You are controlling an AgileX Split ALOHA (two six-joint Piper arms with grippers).
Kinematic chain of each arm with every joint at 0, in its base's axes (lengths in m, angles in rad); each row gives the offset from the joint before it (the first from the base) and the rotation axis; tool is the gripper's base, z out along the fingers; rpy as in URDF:
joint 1: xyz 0 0 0.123 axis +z
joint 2: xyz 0 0 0 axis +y
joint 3: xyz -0.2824 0 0.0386 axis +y
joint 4: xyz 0.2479 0 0.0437 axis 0.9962 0 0.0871
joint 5: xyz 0 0 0 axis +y
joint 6: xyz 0.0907 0 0.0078 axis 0.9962 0 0.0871
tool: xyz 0 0 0 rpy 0 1.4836 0
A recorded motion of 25 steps. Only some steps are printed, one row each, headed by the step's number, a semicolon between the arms.
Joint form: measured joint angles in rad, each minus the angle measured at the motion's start. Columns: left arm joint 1, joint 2, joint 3, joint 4, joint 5, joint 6; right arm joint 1, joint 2, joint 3, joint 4, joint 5, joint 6.
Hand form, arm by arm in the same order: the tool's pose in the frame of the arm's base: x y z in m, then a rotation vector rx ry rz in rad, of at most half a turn. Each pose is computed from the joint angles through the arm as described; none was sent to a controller.
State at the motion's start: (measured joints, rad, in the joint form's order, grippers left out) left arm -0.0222 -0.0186 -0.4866 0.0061 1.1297 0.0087; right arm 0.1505 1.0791 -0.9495 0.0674 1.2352 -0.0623
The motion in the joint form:
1: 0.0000 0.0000 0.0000 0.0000 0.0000 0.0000; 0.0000 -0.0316 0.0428 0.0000 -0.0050 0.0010
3: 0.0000 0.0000 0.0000 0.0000 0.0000 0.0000; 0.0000 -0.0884 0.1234 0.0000 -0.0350 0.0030
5: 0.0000 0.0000 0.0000 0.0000 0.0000 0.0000; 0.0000 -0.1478 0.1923 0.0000 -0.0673 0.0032
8: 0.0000 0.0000 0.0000 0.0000 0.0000 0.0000; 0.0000 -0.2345 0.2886 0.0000 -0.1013 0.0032
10: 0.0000 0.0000 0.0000 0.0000 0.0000 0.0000; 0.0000 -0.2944 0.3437 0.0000 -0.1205 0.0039
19: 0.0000 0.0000 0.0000 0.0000 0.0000 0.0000; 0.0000 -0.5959 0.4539 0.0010 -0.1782 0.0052
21: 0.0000 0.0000 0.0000 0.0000 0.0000 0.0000; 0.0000 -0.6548 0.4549 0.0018 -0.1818 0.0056
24: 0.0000 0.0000 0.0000 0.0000 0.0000 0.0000; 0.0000 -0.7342 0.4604 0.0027 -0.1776 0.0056
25: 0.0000 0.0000 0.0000 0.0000 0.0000 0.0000; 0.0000 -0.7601 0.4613 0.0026 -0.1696 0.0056
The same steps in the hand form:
1: -0.0091 0.0007 0.2679 0.0320 2.1078 -0.0007; 0.1668 0.0311 0.3082 -0.2829 2.8417 0.1137
3: -0.0091 0.0007 0.2679 0.0320 2.1078 -0.0007; 0.1528 0.0290 0.2959 -0.2769 2.8361 0.1138
5: -0.0091 0.0007 0.2679 0.0320 2.1078 -0.0007; 0.1399 0.0269 0.2864 -0.2724 2.8137 0.1141
8: -0.0091 0.0007 0.2679 0.0320 2.1078 -0.0007; 0.1211 0.0240 0.2718 -0.2680 2.7896 0.1144
10: -0.0091 0.0007 0.2679 0.0320 2.1078 -0.0007; 0.1094 0.0222 0.2638 -0.2640 2.7659 0.1152
19: -0.0091 0.0007 0.2679 0.0320 2.1078 -0.0007; 0.0659 0.0155 0.2608 -0.2435 2.5176 0.1261
21: -0.0091 0.0007 0.2679 0.0320 2.1078 -0.0007; 0.0580 0.0143 0.2645 -0.2391 2.4563 0.1296
24: -0.0091 0.0007 0.2679 0.0320 2.1078 -0.0007; 0.0465 0.0127 0.2668 -0.2354 2.3866 0.1332
25: -0.0091 0.0007 0.2679 0.0320 2.1078 -0.0007; 0.0423 0.0121 0.2673 -0.2352 2.3695 0.1337

